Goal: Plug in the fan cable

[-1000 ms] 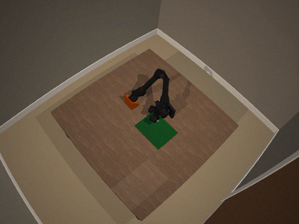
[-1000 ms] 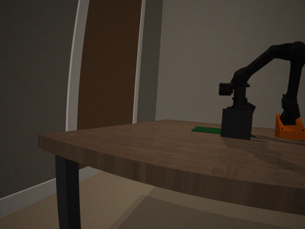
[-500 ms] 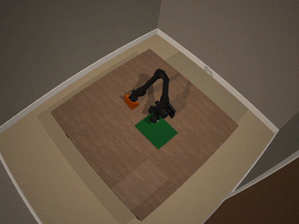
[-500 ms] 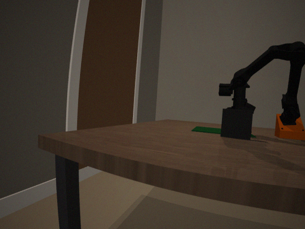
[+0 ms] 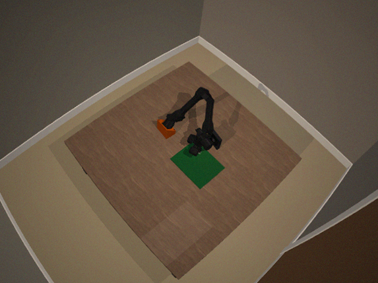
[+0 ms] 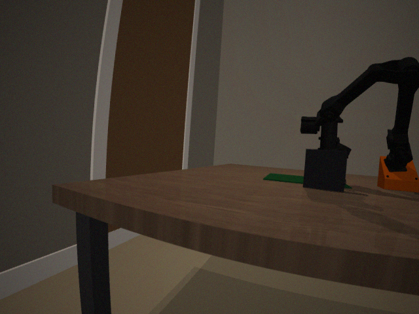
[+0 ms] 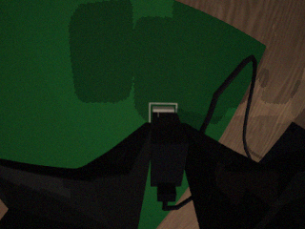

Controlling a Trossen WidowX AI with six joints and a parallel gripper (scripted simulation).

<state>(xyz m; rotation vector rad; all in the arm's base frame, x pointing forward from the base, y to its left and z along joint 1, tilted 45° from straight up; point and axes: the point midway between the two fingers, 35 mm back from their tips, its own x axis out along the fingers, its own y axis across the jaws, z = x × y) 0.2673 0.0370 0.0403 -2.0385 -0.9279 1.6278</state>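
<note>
Now: gripper tip 1 cm below the black plug and 1 cm short of it. The rest, counted from my gripper tip: green board: 7 cm to the right, 7 cm ahead, 4 cm below; then black fan: 13 cm to the left, 3 cm ahead, 3 cm above; then pale part: 2 cm below, 1 cm ahead.
</note>
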